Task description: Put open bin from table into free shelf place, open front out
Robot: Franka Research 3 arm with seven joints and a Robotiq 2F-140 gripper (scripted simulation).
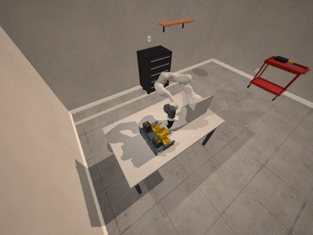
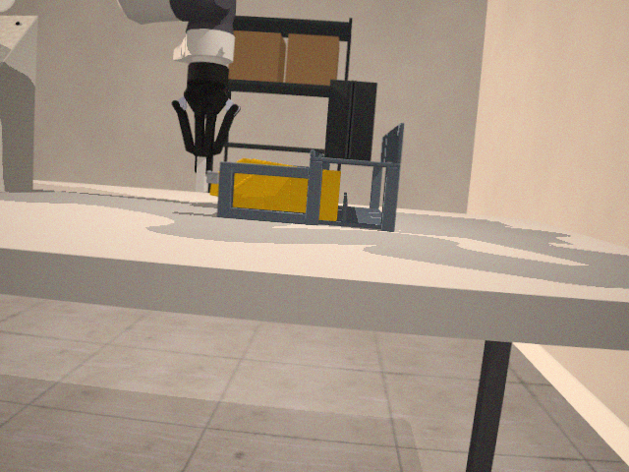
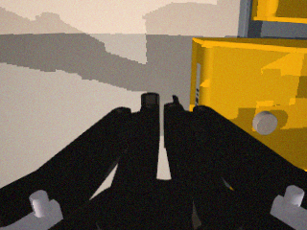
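The grey shelf lip lies 8 cm ahead of my hand, 5 cm below it and 1 cm to the left of it.
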